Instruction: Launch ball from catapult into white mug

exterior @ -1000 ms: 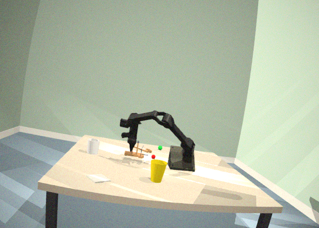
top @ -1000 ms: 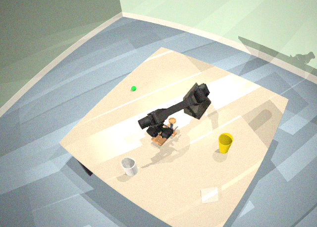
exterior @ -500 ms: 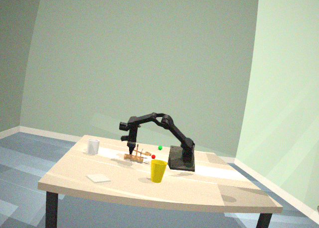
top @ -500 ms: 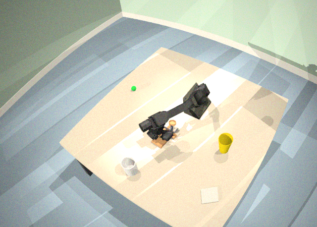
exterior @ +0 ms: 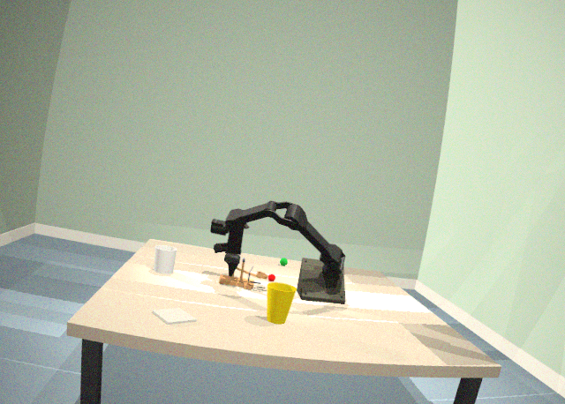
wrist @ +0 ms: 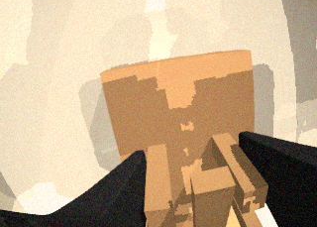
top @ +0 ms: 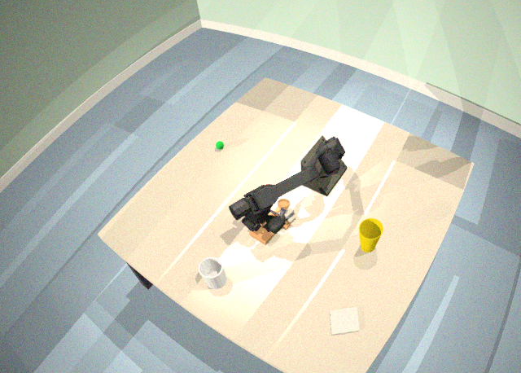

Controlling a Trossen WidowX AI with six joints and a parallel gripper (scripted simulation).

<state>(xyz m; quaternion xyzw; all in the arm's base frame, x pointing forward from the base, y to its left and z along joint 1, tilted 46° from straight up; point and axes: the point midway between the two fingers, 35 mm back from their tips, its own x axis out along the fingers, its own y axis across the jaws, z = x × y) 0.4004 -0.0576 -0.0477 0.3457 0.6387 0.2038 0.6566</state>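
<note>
Now: the red ball 200 mm behind my gripper tip, 90 mm to the right of it and 20 mm below it. Also, from my gripper tip: white mug: 270 mm ahead, 60 mm to the right, 10 mm below; then wooden catapult: 60 mm behind, 30 mm to the left, 20 mm above; then yellow cup: 100 mm behind, 400 mm to the left.
</note>
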